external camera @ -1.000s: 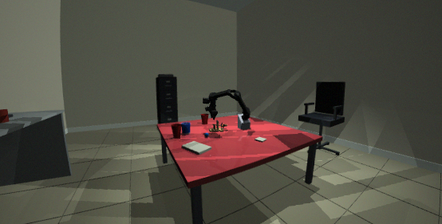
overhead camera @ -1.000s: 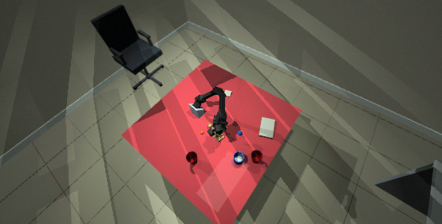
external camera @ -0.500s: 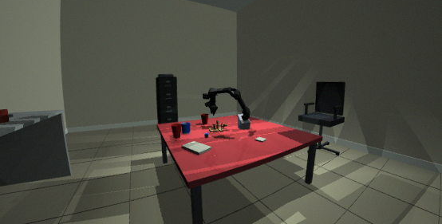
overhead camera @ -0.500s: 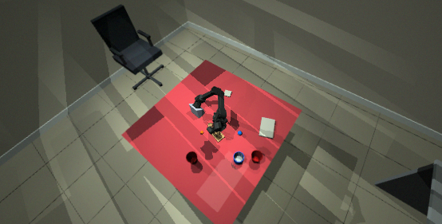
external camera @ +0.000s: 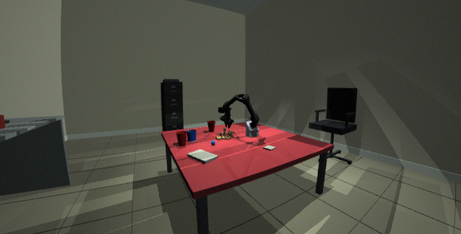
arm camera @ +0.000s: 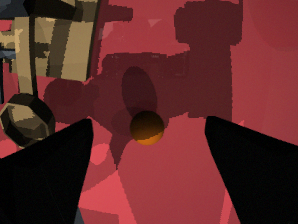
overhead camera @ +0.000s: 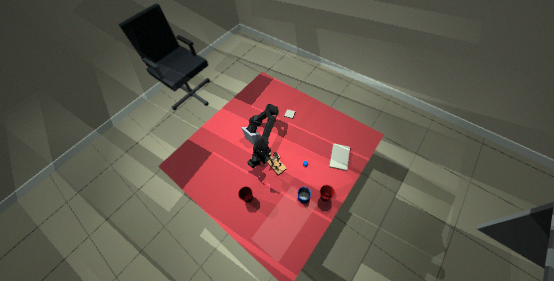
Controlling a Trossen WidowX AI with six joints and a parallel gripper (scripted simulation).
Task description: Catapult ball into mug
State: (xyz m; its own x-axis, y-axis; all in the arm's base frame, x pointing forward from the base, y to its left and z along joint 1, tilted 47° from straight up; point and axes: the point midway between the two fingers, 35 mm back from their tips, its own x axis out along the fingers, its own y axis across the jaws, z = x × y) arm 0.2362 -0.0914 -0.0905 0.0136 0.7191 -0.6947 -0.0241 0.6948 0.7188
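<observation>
My gripper tip is now 40 mm past the orange ball and 70 mm above it. The rest, counted from my gripper tip: wooden catapult (50 mm ahead, 100 mm to the left, 30 mm below); then blue mug (390 mm ahead, 20 mm to the left, 60 mm below); then blue ball (240 mm ahead, 230 mm to the left, 60 mm below).
</observation>
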